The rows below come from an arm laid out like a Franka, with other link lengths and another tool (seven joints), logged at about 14 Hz.
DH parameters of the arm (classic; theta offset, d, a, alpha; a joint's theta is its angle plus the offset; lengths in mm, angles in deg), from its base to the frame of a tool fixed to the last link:
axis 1: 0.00 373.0 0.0 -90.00
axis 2: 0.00 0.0 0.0 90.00
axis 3: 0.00 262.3 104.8 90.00
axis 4: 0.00 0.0 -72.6 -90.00
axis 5: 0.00 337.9 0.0 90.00
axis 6: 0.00 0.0 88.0 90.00
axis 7: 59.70 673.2 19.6 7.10
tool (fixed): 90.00 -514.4 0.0 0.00
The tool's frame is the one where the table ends.
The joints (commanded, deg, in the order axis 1, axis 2, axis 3, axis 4, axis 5, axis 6, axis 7), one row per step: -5.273, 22.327, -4.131, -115.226, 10.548, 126.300, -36.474; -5.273, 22.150, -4.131, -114.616, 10.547, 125.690, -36.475; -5.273, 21.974, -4.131, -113.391, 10.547, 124.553, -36.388; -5.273, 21.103, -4.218, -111.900, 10.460, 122.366, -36.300; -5.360, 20.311, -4.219, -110.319, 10.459, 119.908, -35.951; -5.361, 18.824, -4.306, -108.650, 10.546, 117.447, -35.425; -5.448, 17.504, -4.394, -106.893, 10.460, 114.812, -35.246; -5.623, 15.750, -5.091, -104.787, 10.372, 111.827, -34.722
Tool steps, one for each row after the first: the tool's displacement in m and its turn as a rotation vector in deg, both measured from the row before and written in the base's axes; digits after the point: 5 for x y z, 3 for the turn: 0.00279, -0.00001, 0.00453, 0.063, -0.197, 0.078; 0.00507, 0.00000, 0.00768, 0.102, -0.288, 0.062; 0.00521, -0.00036, 0.01497, 0.193, -0.225, 0.162; 0.00392, 0.00016, 0.01478, 0.302, 0.052, -0.117; 0.00509, 0.00022, 0.02209, 0.224, -0.702, -0.321; 0.00391, -0.00088, 0.02132, 0.173, -0.485, 0.074; 0.00212, -0.00712, 0.02802, -0.073, -0.848, -0.873
